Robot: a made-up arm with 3 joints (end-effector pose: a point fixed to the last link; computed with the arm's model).
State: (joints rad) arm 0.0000 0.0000 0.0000
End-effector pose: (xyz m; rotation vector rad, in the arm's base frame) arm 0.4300 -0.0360 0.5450 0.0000 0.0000 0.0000
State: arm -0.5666 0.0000 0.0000
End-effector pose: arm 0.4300 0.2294 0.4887 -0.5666 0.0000 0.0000
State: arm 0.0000 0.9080 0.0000
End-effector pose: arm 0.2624 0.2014 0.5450 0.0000 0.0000 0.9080
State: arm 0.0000 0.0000 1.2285
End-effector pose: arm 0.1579 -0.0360 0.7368 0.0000 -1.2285 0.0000
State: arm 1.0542 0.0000 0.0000
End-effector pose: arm 0.4300 -0.4386 0.2688 1.0542 0.0000 0.0000
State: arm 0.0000 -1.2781 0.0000
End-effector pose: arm 0.2481 -0.3868 0.5450 0.0000 0.0000 -1.2781
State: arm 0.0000 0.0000 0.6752
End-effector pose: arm 0.3097 -0.0360 0.6937 0.0000 -0.6752 0.0000
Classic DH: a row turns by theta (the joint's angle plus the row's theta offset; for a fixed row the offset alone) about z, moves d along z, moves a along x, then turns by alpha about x. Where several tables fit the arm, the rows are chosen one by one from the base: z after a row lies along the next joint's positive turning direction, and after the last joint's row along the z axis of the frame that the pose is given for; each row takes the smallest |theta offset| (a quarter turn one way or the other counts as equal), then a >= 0, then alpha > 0; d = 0 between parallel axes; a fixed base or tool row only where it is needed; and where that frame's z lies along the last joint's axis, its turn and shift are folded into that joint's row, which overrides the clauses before.
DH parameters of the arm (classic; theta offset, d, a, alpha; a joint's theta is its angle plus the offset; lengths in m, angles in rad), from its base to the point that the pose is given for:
base (fixed): 1.5708 0.061 0 1.5708
joint 1: 0 0.103 -0.089 -1.5708
joint 2: -1.5708 0.387 0.055 1.5708
joint 3: 0 -0.053 0.272 -1.5708
tool (fixed): 0 0.097 0 0

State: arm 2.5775 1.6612 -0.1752
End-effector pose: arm 0.0195 -0.4393 -0.1759 1.7089 -1.8796 0.7120
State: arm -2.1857 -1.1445 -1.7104
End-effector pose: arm 0.1981 0.1832 0.1399 -0.6948 -0.0544 -1.6735
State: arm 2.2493 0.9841 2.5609
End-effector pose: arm -0.0661 -0.1989 -0.4174 -1.1230 1.2915 1.8678
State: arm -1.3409 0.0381 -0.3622
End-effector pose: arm 0.4445 0.3661 0.1702 -1.3320 0.3315 -0.2110
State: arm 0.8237 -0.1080 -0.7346
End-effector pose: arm 0.4287 -0.2512 0.1969 0.8243 0.7356 0.2054
